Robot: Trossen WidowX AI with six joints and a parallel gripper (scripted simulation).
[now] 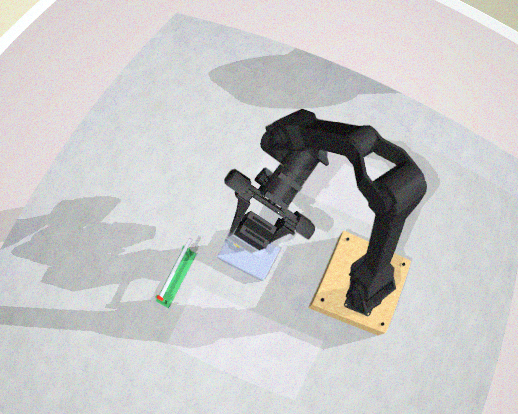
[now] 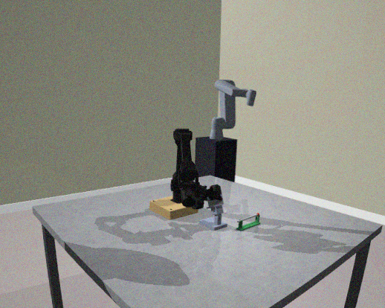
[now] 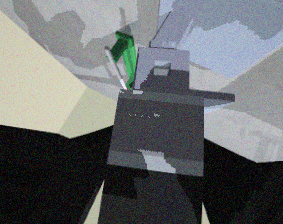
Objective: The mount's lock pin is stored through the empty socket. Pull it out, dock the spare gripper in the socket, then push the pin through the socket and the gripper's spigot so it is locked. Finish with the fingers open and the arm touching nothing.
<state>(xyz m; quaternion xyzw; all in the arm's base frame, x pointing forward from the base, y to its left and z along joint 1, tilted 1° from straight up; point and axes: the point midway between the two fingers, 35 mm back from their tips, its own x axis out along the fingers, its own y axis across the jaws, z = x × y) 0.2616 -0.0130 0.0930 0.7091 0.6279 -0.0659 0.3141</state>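
The spare gripper is 1 cm to the right of my gripper tip. The rest, counted from my gripper tip: narrow green cradle: 11 cm ahead, 11 cm to the left, 10 cm below; then mount: 1 cm to the right, 7 cm below.
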